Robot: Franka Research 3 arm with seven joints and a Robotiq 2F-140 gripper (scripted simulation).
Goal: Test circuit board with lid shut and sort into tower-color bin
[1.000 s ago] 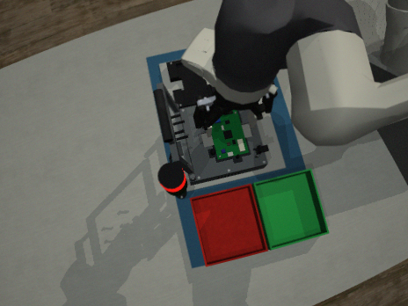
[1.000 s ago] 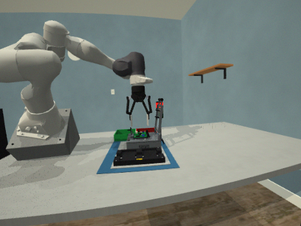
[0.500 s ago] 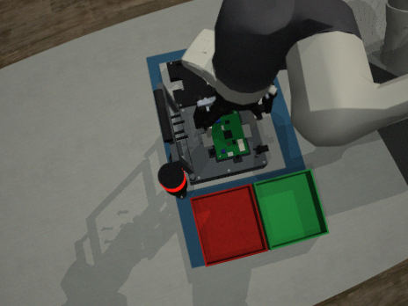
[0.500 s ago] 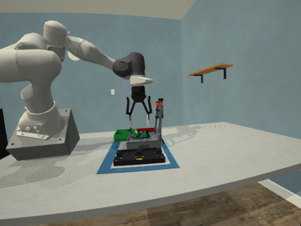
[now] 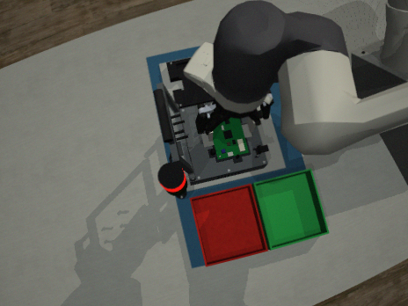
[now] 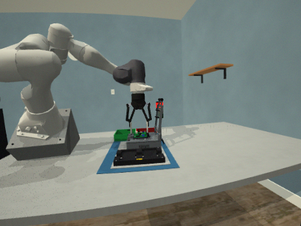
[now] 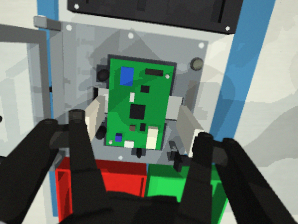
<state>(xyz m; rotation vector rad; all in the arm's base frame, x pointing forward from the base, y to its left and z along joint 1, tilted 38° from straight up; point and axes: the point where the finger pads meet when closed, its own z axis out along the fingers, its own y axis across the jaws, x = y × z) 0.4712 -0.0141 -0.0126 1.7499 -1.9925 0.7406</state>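
Now: hand 3 cm above the green circuit board. Round my hand: latch hook 7 cm to the left, 5 cm behind, 2 cm below; clear lid 12 cm ahead, 8 cm above, 2 cm to the right; tester plate 4 cm below, 1 cm ahead.
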